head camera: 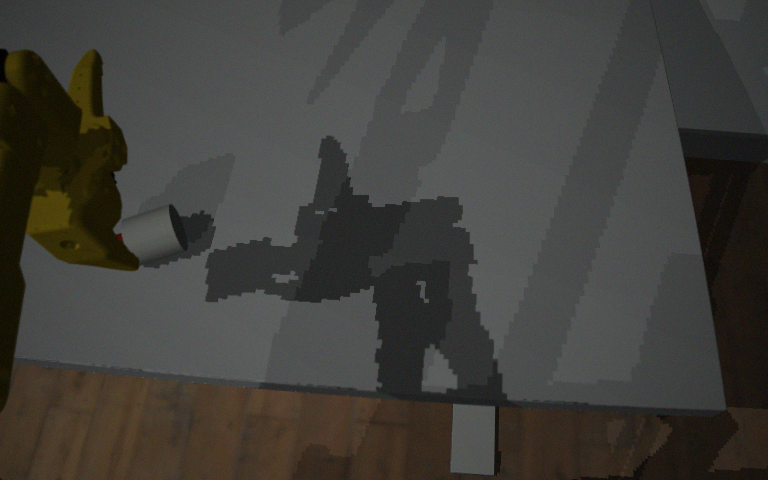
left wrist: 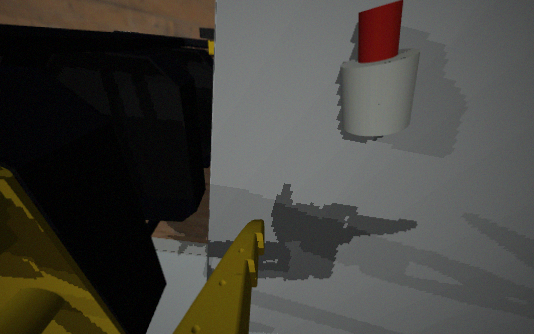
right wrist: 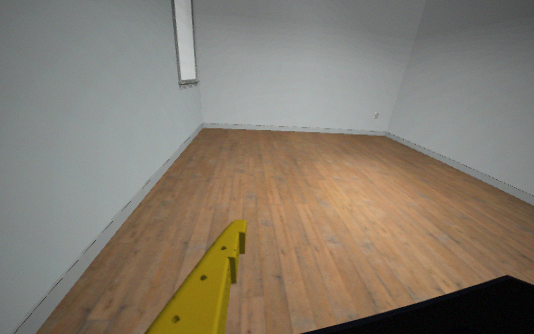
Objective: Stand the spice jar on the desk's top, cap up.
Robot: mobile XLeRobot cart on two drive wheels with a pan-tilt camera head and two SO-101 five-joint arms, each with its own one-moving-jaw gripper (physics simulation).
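Observation:
The spice jar, with a pale grey body and a red cap, lies on its side on the grey desk. In the head view its dark base faces right and the cap is mostly hidden behind a yellow jaw. My left gripper is wide open and empty. One jaw tip overlaps the jar's lower left in the head view; in the left wrist view the jar lies apart, beyond and right of the notched jaw. My right gripper is fully open and empty, away from the desk.
The desk's near edge runs along the bottom of the head view, above the wooden floor. A pale block shows below that edge. Dark cart parts stand beside the desk in the left wrist view. Arm shadows cross the desk.

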